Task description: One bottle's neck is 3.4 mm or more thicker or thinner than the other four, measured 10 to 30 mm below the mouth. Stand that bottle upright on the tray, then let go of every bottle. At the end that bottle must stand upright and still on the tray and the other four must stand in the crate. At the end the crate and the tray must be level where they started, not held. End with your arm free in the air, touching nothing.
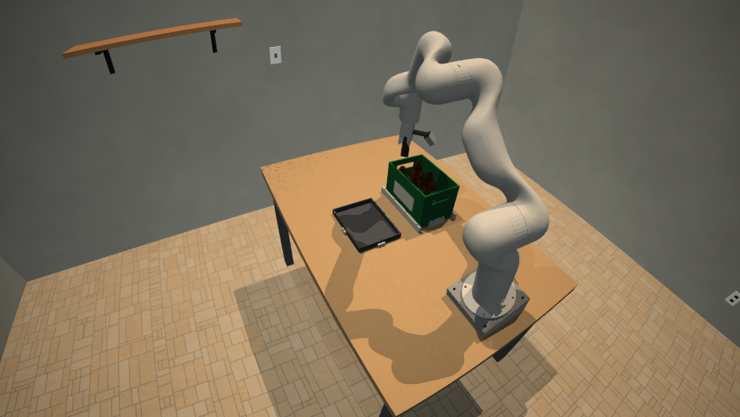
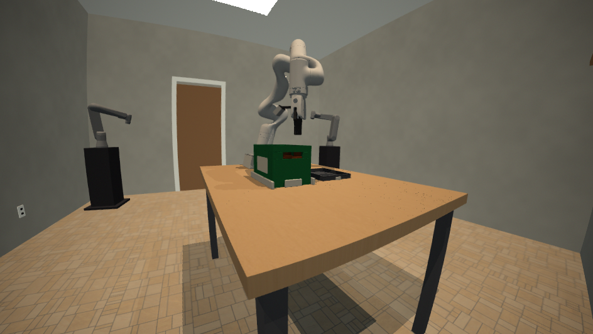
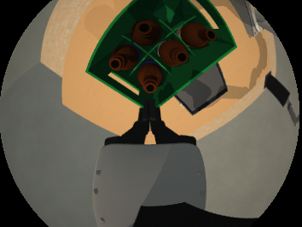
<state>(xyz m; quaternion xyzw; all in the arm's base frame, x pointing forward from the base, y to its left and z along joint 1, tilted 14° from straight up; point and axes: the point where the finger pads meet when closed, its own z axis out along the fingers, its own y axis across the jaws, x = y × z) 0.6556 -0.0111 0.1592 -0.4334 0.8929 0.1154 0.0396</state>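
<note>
My hand is 180 mm past the brown bottle, 30 mm to the left of it and 160 mm above it. Round my hand: black tray 130 mm behind, 220 mm to the left, 230 mm below; green crate 80 mm behind, 60 mm to the right, 160 mm below.
</note>
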